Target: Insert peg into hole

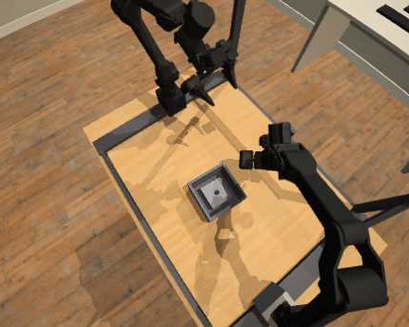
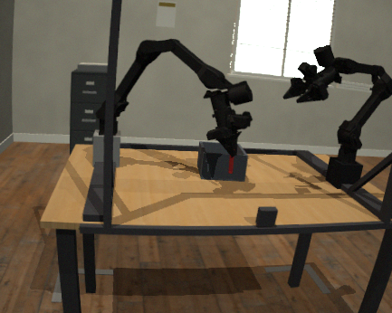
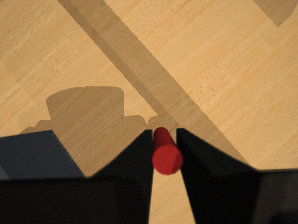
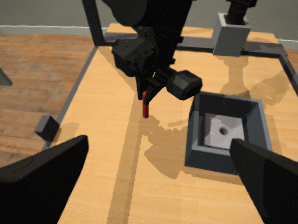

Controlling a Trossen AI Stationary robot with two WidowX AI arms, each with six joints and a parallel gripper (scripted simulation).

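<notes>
My left hand is 5 cm above the red peg and 1 cm to the left of it. The rest, counted from my left hand: plate (19 cm ahead, 12 cm below, 1 cm to the left); then grey box (19 cm ahead, 13 cm below, 1 cm to the left).
</notes>
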